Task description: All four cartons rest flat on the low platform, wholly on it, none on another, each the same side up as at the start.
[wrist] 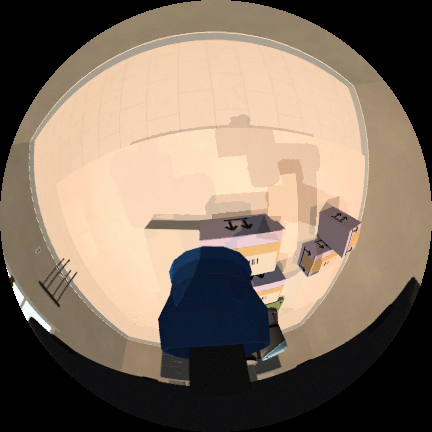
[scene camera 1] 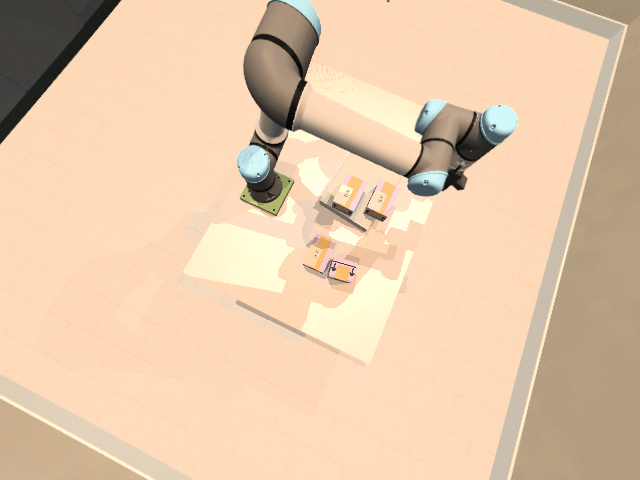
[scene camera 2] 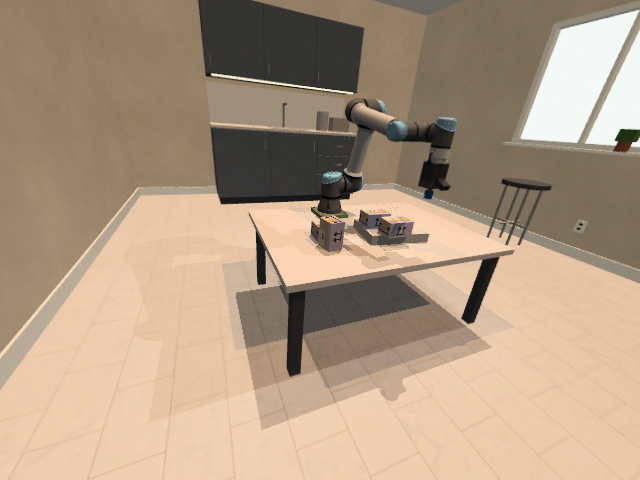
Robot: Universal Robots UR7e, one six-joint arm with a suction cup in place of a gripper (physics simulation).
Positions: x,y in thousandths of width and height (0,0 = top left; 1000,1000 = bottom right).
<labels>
low platform: wrist 385,554; scene camera 1 557,347; scene camera 2 582,491
</labels>
